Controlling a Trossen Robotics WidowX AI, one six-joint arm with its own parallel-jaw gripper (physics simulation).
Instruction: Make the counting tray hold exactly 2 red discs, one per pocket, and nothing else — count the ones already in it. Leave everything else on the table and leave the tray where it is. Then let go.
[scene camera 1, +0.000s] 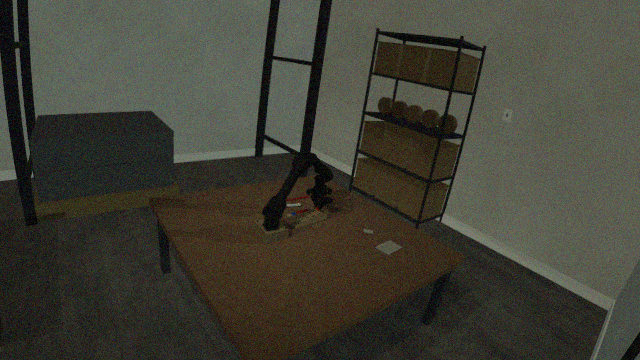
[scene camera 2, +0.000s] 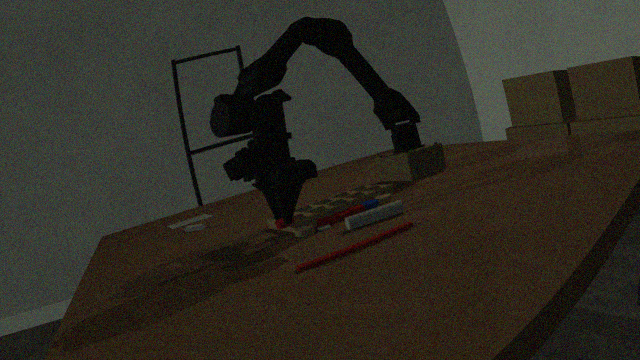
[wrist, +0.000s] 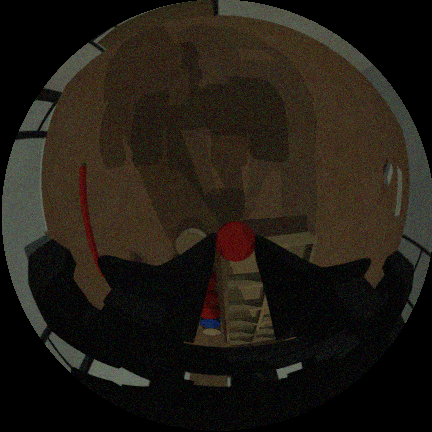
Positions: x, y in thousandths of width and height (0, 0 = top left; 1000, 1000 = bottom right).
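Observation:
Visible: my gripper (scene camera 2: 443, 618). Wrist camera: the gripper (wrist: 543, 552). Same camera: a wooden counting tray (wrist: 573, 735).

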